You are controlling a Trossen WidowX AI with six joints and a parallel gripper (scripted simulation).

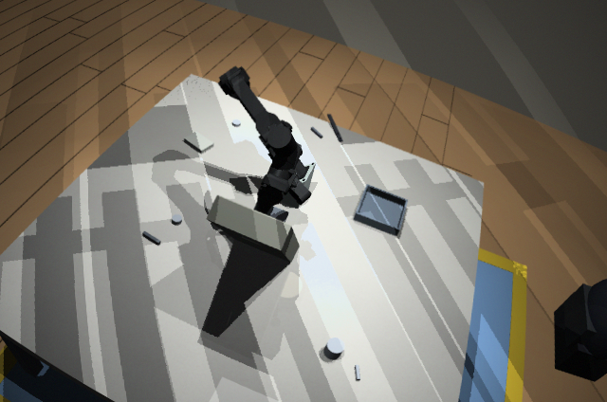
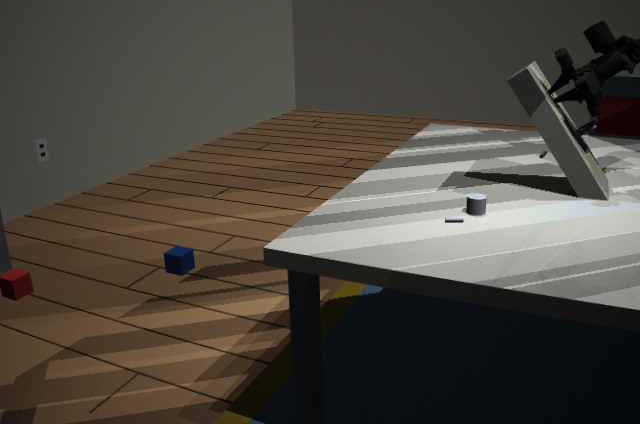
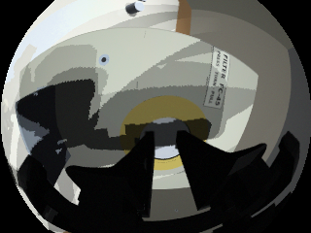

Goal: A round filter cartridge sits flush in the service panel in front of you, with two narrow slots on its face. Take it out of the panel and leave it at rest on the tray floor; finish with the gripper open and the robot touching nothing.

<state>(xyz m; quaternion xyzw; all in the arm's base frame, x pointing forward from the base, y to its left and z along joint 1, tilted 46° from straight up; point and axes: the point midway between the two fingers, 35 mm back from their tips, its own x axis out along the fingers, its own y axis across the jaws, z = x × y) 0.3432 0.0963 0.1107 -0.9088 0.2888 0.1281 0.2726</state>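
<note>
Now: gripper tip 10 mm short of the round filter cartridge and 10 mm above it. From my gripper tip the other things lie so: grey service panel 40 mm behind, 80 mm below; blue-grey tray 420 mm behind, 300 mm to the left, 220 mm below.
</note>
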